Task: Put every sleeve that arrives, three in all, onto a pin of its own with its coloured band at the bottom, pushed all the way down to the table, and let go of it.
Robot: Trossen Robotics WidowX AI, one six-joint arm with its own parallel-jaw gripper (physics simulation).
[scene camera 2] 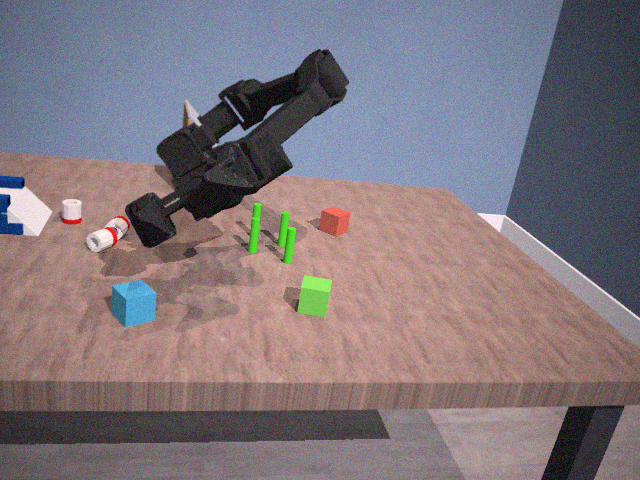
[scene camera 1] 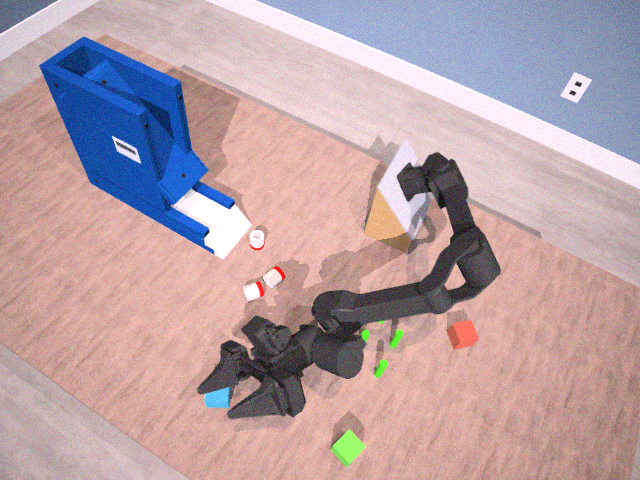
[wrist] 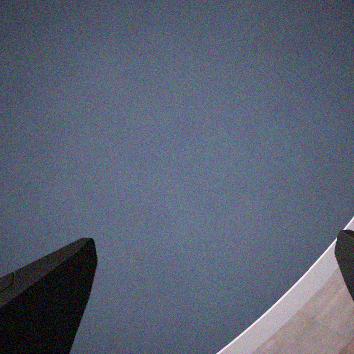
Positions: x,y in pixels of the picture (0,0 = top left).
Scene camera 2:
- my gripper: 171,197
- blue cube: 133,303, on the table
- red cube: 334,221, on the table
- green cube: 314,295, on the table
